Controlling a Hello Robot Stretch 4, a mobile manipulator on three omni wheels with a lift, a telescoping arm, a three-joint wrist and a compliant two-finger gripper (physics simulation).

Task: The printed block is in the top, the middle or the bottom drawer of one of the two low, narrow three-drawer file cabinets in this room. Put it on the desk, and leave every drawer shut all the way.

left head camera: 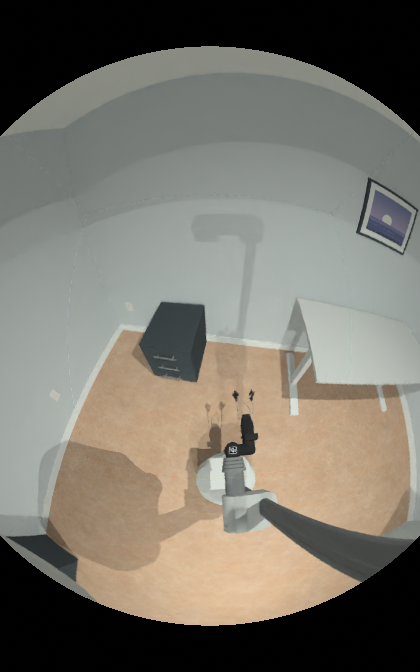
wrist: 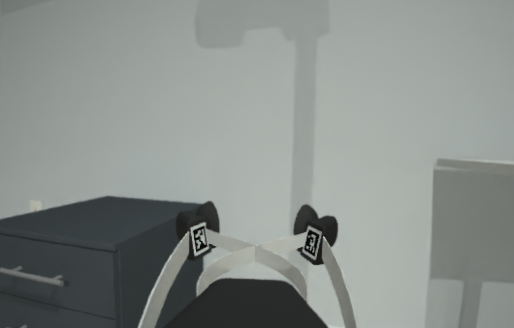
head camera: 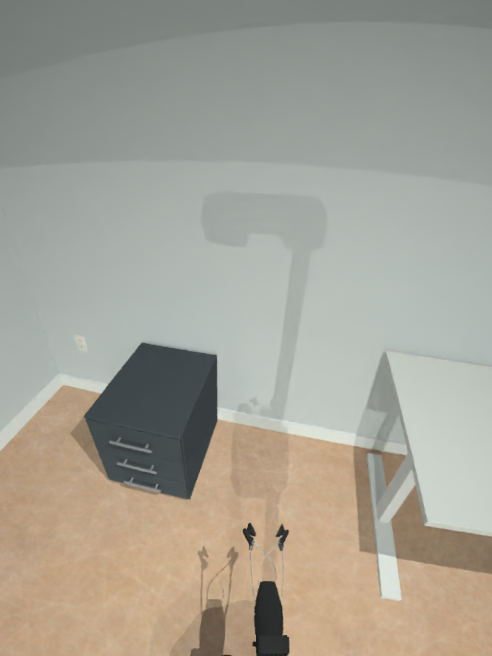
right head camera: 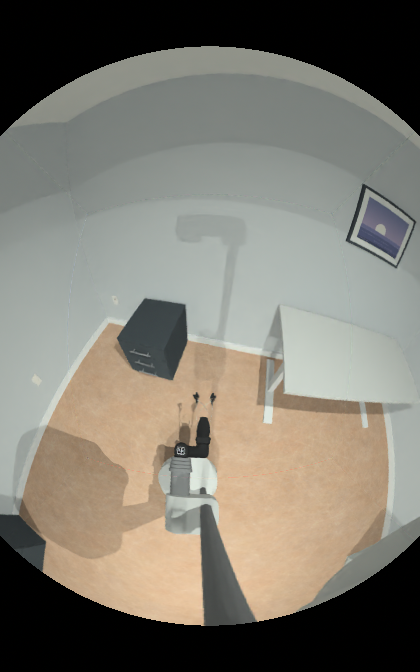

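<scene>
A dark, low three-drawer file cabinet [head camera: 153, 389] [left head camera: 176, 325] [right head camera: 157, 322] [wrist: 80, 225] stands against the back wall, left of my gripper. Its three drawers look shut, each with a bar handle. The white desk [head camera: 455, 434] [left head camera: 355, 345] [right head camera: 335, 352] stands to the right; part of it shows at the right edge of the wrist view. My gripper [head camera: 265, 536] [left head camera: 243, 395] [right head camera: 204, 398] [wrist: 257, 221] is open, with nothing between the fingers, in front of and to the right of the cabinet. The printed block does not show in these views. The second low cabinet cannot be made out.
A larger dark cabinet [left head camera: 55, 557] [right head camera: 25, 542] shows in part at the lower left of both side head views. A framed picture [left head camera: 387, 217] [right head camera: 381, 227] hangs on the right wall area. The desk's left foot [head camera: 389, 561] [left head camera: 293, 395] [right head camera: 268, 405] reaches forward on the floor.
</scene>
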